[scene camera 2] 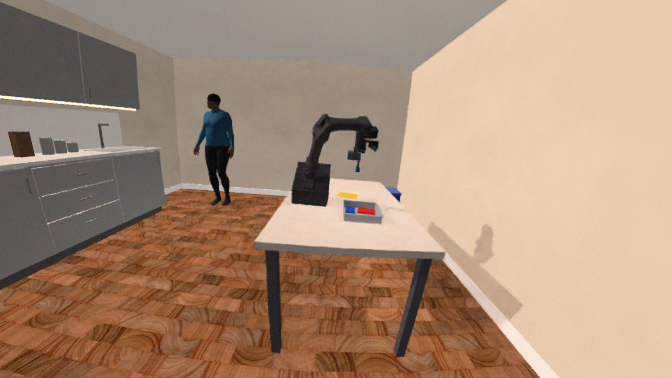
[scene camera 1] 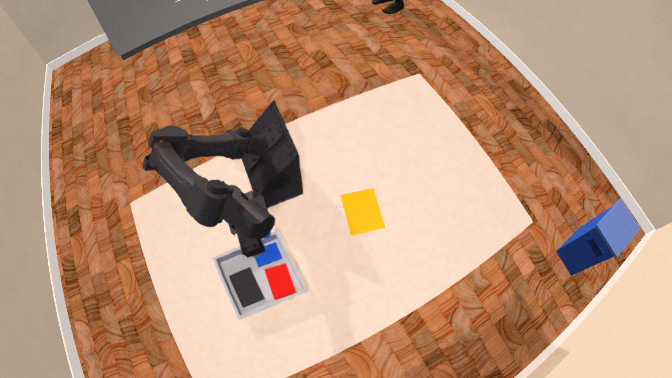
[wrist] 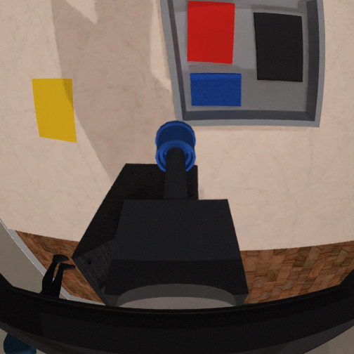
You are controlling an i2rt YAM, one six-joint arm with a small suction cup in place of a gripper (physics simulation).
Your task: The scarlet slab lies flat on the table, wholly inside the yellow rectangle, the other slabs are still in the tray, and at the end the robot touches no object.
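Frame: origin at the arm's base, x back, y right, z up, level; metres.
Seen in the pictures: hand, its tool point: (scene camera 2: 357, 171); arm's base, origin of its link: (scene camera 2: 310, 175) (scene camera 1: 263, 145).
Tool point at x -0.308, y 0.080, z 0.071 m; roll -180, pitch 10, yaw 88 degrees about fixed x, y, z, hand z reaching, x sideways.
Observation:
Offsets run from my tool point to a thing's top centre. "pt": to the spot under its first point.
The scarlet slab @[dx -0.080, dy +0.020, dz -0.237 m] (scene camera 1: 280, 281) (scene camera 2: 366, 211) (wrist: 211, 32) lies flat in the grey tray @[dx -0.045, dy +0.079, dz -0.201 m] (scene camera 1: 273, 304) (scene camera 2: 362, 218) (wrist: 250, 118). The blue slab @[dx +0.022, dy +0.028, dz -0.238 m] (scene camera 1: 268, 254) (scene camera 2: 350, 210) (wrist: 216, 90) lies beside it, and the black slab @[dx -0.063, dy +0.135, dz -0.239 m] (scene camera 1: 246, 287) (wrist: 279, 47) lies across the tray from the scarlet one. The black slab does not show in scene camera 2. The yellow rectangle @[pt dx +0.051, dy -0.328, dz -0.250 m] (scene camera 1: 363, 211) (scene camera 2: 347, 195) (wrist: 54, 110) lies on the table with no slab on it. My gripper (scene camera 1: 267, 234) (scene camera 2: 357, 169) (wrist: 175, 146), a blue suction cup, is open and holds nothing. It hangs high above the table, apart from the slabs; the arm partly hides it in scene camera 1.
The arm's black base (scene camera 1: 280, 175) (scene camera 2: 311, 185) stands at the table's edge. The tray has raised walls. A blue box (scene camera 1: 582, 252) (scene camera 2: 394, 193) is beyond the table. A person (scene camera 2: 217, 130) stands on the floor near the grey kitchen counter (scene camera 2: 75, 200).

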